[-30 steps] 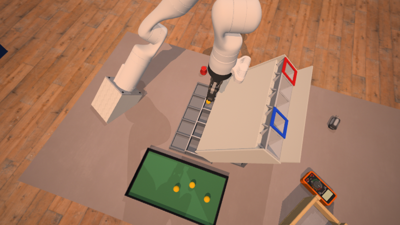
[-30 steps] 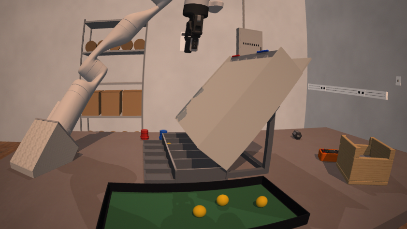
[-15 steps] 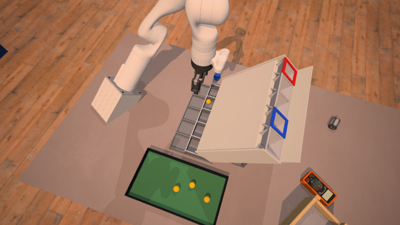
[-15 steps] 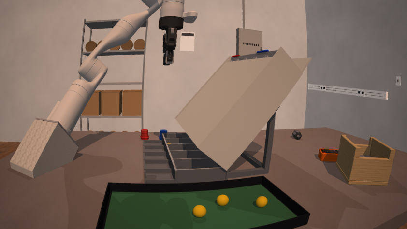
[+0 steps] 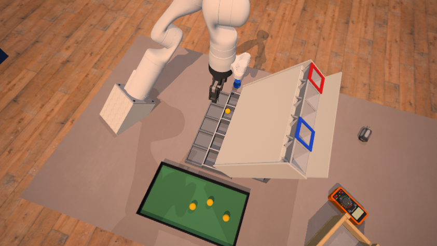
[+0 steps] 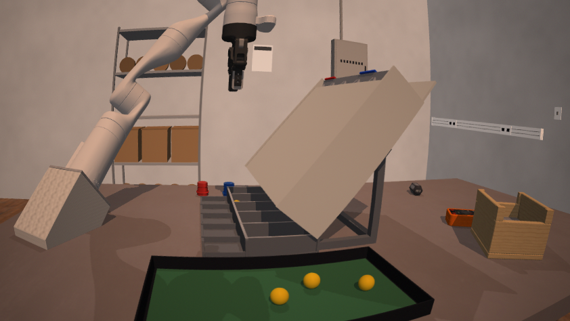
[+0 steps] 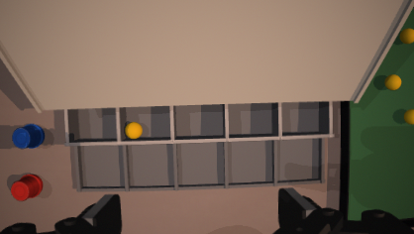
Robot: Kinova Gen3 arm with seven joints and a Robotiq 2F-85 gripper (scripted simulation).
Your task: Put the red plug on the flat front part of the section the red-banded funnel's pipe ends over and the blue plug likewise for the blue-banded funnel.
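My hand is 32 cm to the left of the green marble tray, 29 cm above it and 10 cm short of it. Round my hand: wooden box 60 cm ahead, 25 cm below, 17 cm to the right; then beige cover 15 cm ahead, 9 cm below, 3 cm to the left; then orange multimeter 60 cm ahead, 28 cm below, 1 cm to the right.
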